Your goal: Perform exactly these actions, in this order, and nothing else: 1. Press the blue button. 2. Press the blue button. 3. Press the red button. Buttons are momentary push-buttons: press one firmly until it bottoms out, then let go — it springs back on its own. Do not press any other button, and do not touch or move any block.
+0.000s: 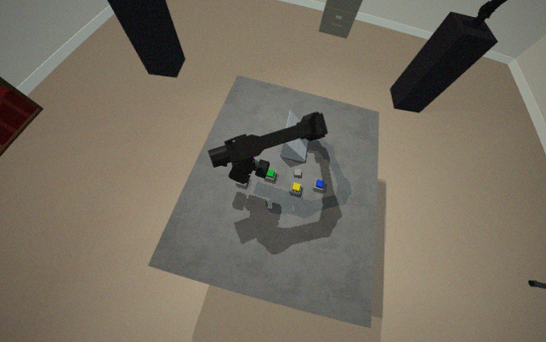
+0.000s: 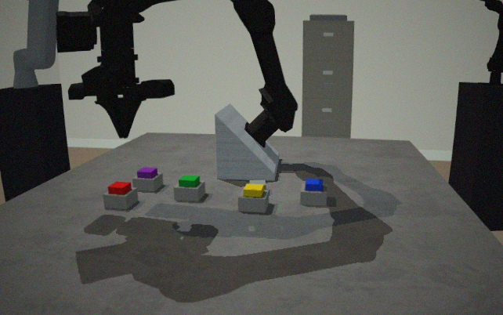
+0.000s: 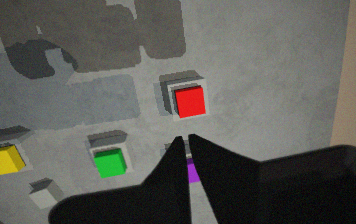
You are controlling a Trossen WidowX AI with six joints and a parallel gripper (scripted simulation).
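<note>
My gripper tip is now 100 mm above the red button and 20 mm to the left of it. Round my gripper tip: purple button 100 mm below, 100 mm behind, 10 mm to the left; then green button 110 mm to the left, 100 mm below, 50 mm behind; then yellow button 230 mm to the left, 100 mm below.
</note>
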